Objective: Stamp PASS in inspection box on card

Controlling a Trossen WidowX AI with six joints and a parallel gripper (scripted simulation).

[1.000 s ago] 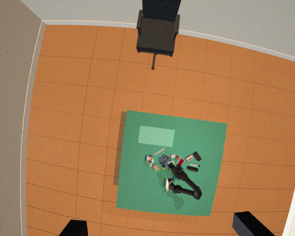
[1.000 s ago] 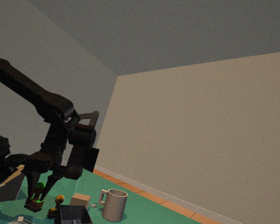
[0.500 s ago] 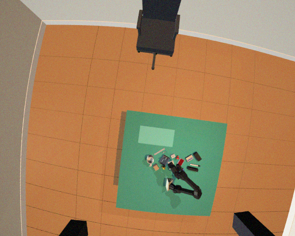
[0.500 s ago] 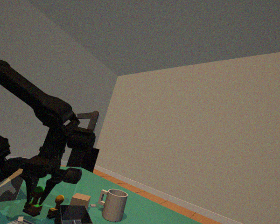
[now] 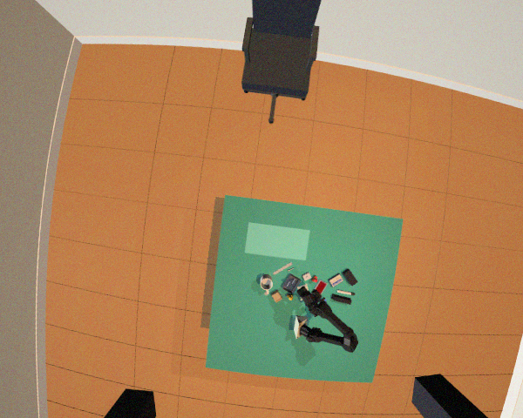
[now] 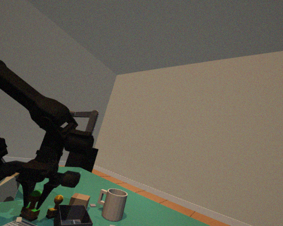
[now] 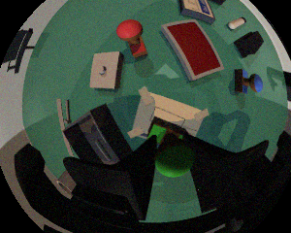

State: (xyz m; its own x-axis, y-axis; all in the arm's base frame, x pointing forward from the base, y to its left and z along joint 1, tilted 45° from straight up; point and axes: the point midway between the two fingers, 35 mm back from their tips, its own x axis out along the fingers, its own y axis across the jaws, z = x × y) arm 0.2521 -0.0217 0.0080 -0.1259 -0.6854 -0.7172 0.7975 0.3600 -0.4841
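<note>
The striped card lies 10 mm behind my gripper tip and 60 mm below it. Round my gripper tip: red ink pad: 30 mm ahead, 120 mm to the right, 50 mm below; then dark tray: 60 mm ahead, 90 mm to the left, 50 mm below; then red-knobbed stamp: 90 mm ahead, 70 mm to the right, 40 mm below.
</note>
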